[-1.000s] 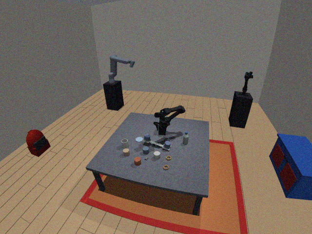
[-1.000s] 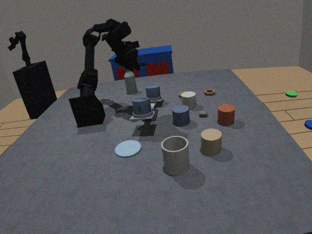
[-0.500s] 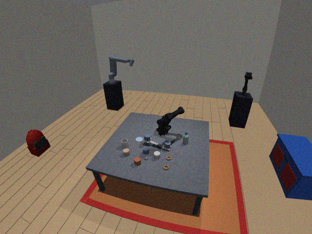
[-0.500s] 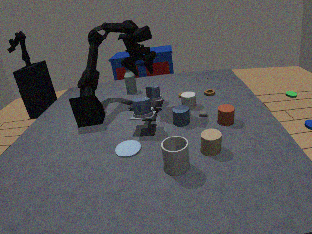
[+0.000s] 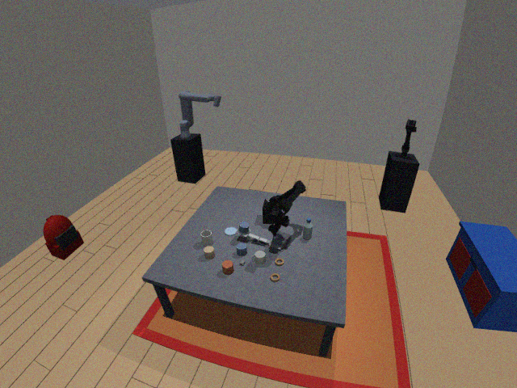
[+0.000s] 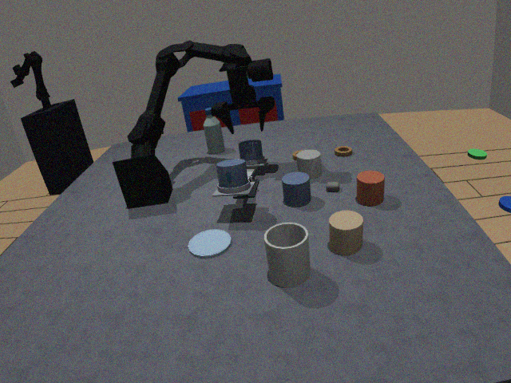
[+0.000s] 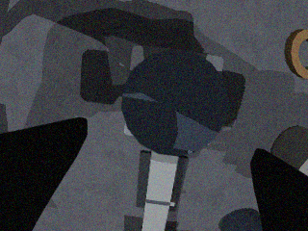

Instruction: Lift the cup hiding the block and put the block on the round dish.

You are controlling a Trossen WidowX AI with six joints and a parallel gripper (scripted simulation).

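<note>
Now: gripper tip 9 cm above the grey block. Round my gripper tip: pale bottle (20 cm to the left, 16 cm behind, 1 cm below); white cylinder (19 cm ahead, 9 cm below, 8 cm to the right); small balance (13 cm to the right, 10 cm below).
</note>
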